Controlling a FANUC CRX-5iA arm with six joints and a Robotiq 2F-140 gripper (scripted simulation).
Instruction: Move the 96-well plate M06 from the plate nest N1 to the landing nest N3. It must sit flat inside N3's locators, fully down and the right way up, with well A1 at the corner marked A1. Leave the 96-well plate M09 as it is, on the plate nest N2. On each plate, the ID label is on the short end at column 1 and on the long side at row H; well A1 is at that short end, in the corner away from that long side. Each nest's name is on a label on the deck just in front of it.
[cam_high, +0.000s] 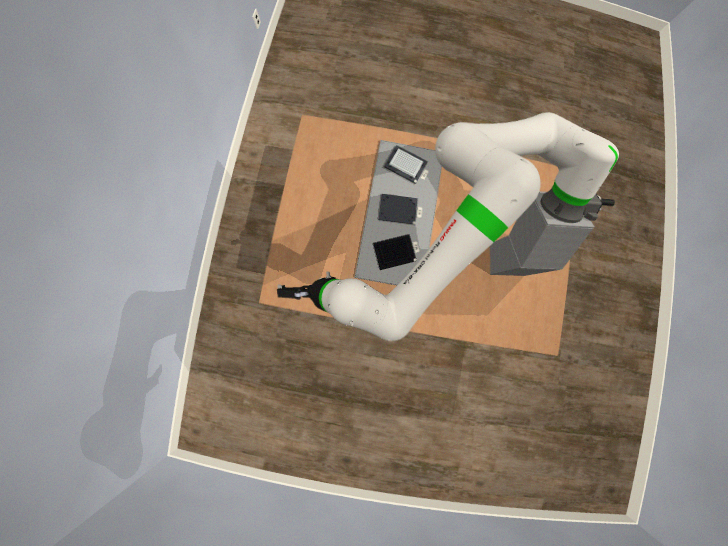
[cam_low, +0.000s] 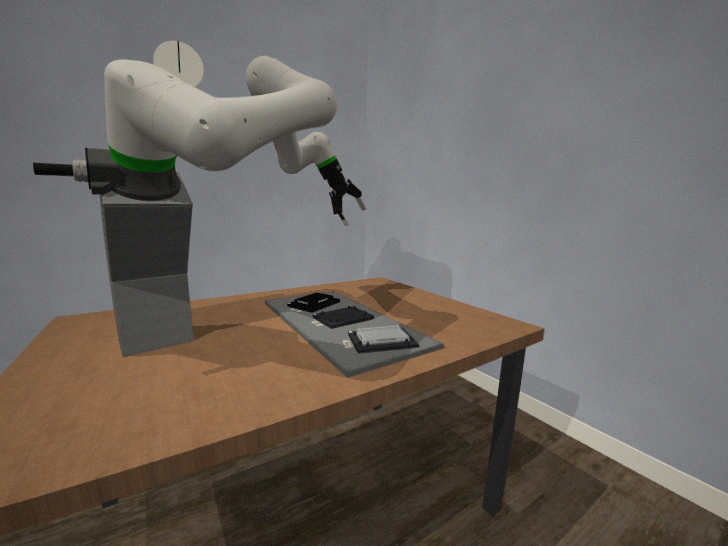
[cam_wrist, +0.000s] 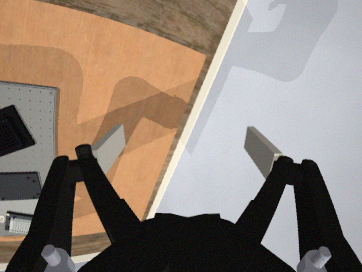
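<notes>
My hand is 38 cm past the white 96-well plate M06, 58 cm to the left of it and 31 cm above it. Round my hand: dark landing nest N3: 35 cm behind, 37 cm to the right, 32 cm below; black 96-well plate M09: 34 cm behind, 17 cm to the right, 30 cm below; N3 label: 44 cm behind, 36 cm to the right, 32 cm below.
</notes>
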